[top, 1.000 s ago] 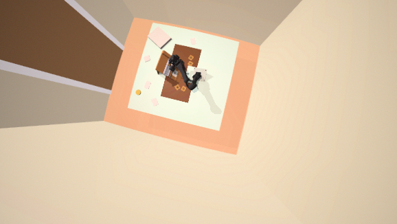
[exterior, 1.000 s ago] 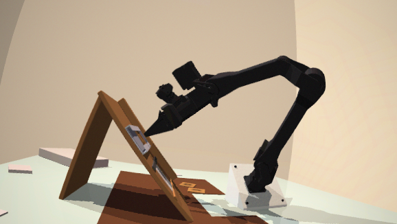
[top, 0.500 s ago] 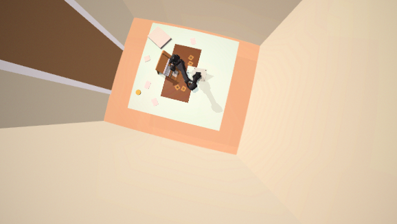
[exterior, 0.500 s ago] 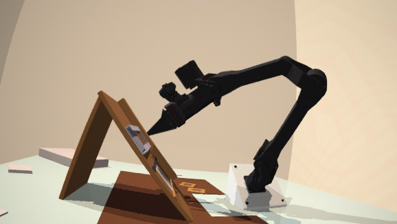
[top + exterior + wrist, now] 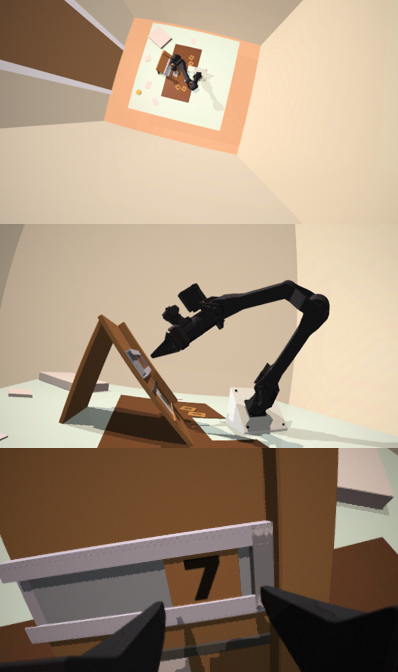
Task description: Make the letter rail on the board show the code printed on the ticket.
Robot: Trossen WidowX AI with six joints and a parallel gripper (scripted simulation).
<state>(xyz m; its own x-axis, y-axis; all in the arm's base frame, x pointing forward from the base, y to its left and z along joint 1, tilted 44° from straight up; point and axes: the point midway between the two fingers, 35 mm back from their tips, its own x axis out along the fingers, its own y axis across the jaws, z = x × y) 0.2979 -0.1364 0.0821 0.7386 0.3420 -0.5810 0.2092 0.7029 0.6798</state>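
The orange letter tile is 30 mm ahead of my gripper tip and 20 mm below it. Also, from my gripper tip: brown mat (120 mm behind, 20 mm to the left, 190 mm below); white ticket (30 mm behind, 70 mm to the left, 100 mm below); block (420 mm ahead, 130 mm to the right, 190 mm below).
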